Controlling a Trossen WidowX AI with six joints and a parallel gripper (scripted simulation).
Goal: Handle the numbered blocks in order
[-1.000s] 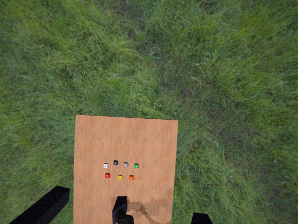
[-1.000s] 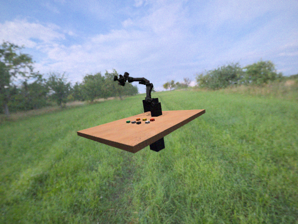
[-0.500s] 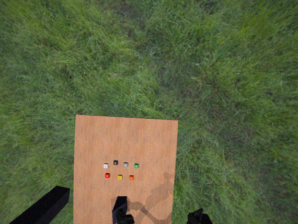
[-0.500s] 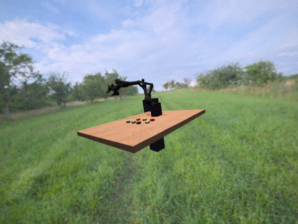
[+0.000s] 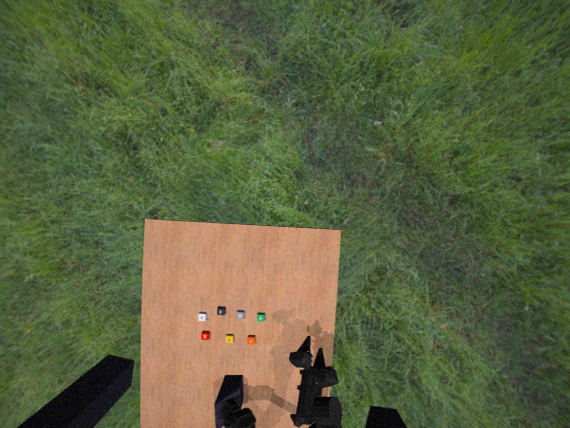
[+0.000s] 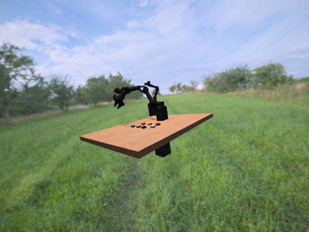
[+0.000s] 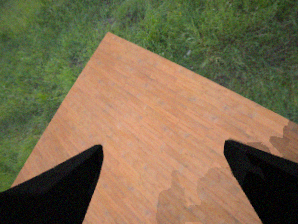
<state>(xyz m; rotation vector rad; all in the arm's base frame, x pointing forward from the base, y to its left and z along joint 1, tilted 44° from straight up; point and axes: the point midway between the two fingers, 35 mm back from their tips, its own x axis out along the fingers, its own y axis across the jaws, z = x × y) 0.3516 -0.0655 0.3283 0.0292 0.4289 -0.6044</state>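
The white block lies 10 cm behind my gripper tip, 47 cm to the left of it and 21 cm below it. The rest, counted from my gripper tip: grey block (6 cm behind, 30 cm to the left, 21 cm below); then green block (5 cm behind, 21 cm to the left, 21 cm below); then orange block (17 cm behind, 23 cm to the left, 21 cm below).
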